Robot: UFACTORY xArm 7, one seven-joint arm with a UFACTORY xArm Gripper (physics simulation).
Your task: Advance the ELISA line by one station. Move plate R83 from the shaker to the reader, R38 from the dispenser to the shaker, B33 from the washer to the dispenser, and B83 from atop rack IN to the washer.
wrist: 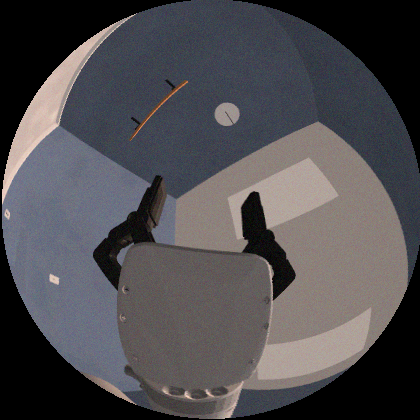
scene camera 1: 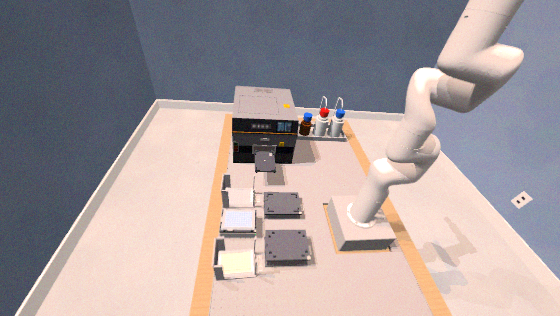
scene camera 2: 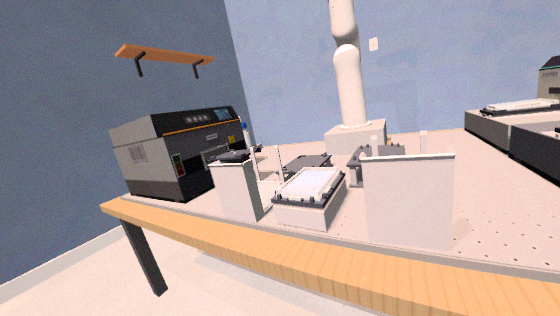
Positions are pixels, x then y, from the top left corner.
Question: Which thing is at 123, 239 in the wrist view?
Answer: My gripper.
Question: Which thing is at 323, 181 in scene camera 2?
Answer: A pale blue well plate.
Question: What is my gripper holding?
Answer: Nothing.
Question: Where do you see a cream plate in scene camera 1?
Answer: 235, 262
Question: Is my gripper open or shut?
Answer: Open.
